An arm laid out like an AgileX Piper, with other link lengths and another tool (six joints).
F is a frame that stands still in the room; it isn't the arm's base.
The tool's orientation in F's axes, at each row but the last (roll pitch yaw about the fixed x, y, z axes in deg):
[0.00, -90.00, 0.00]
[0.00, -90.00, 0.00]
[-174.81, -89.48, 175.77]
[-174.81, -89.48, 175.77]
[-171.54, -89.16, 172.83]
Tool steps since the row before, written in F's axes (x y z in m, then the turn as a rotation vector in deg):
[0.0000, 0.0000, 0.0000, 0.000, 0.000, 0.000]
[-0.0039, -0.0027, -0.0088, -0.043, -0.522, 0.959]
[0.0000, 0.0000, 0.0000, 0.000, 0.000, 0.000]
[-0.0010, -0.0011, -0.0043, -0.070, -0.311, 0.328]
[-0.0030, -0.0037, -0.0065, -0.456, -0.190, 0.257]
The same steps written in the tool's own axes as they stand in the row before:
[0.0000, 0.0000, 0.0000, 0.000, 0.000, 0.000]
[-0.0088, -0.0027, 0.0039, 0.959, -0.522, 0.043]
[0.0000, 0.0000, 0.0000, 0.000, 0.000, 0.000]
[-0.0043, -0.0011, 0.0011, 0.328, -0.310, 0.072]
[-0.0065, -0.0036, 0.0032, 0.263, -0.180, 0.456]

